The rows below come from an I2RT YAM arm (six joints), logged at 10 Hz.
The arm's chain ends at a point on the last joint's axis. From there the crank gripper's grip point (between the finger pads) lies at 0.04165 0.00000 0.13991 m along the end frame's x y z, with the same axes.
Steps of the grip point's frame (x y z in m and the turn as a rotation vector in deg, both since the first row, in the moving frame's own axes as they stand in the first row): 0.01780, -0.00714, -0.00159, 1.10, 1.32, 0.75; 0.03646, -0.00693, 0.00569, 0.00, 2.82, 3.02; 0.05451, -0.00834, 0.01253, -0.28, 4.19, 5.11; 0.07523, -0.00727, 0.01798, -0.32, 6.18, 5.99; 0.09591, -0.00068, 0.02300, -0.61, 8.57, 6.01
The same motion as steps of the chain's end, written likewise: 0.01457, -0.00503, -0.00057, 1.10, 1.32, 0.75; 0.02969, -0.00930, 0.00791, 0.00, 2.82, 3.02; 0.04461, -0.01318, 0.01595, -0.28, 4.19, 5.11; 0.06071, -0.01316, 0.02328, -0.32, 6.18, 5.99; 0.07587, -0.00757, 0.03079, -0.61, 8.57, 6.01
